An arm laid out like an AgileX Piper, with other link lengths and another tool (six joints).
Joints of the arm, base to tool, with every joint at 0 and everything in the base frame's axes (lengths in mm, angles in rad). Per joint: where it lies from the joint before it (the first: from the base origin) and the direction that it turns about. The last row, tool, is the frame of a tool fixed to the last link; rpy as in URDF.
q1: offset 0 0 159.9 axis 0 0 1
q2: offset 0 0 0 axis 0 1 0
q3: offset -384.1 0 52.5 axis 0 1 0
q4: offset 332.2 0 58.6 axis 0.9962 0 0.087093
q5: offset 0 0 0 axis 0 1 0
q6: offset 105.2 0 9.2 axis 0.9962 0 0.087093
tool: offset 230 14 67.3 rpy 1.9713 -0.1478 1.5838
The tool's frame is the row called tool.
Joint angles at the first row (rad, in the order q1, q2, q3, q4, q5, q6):
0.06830, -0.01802, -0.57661, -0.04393, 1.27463, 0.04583
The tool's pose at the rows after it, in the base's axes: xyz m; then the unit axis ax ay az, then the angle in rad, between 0 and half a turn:
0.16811, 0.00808, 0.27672, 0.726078, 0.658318, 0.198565, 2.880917
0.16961, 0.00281, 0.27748, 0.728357, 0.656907, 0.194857, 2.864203
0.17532, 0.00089, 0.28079, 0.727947, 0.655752, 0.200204, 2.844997
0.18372, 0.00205, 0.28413, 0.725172, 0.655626, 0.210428, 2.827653
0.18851, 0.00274, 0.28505, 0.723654, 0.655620, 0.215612, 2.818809
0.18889, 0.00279, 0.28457, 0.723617, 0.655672, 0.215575, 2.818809
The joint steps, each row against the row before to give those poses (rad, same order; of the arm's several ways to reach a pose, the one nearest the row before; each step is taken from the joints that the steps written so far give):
-0.00004, 0.00000, 0.02238, -0.00586, 0.00001, -0.00635
0.00001, 0.00000, 0.00239, -0.01774, -0.00664, -0.00225
0.00003, -0.00057, 0.01169, -0.00859, -0.03140, 0.00002
0.00003, 0.00002, 0.02009, -0.00002, -0.04720, 0.00003
-0.00002, -0.00002, 0.01324, 0.00001, -0.02700, -0.00002
0.00000, 0.00000, 0.00179, 0.00001, -0.00174, 0.00000

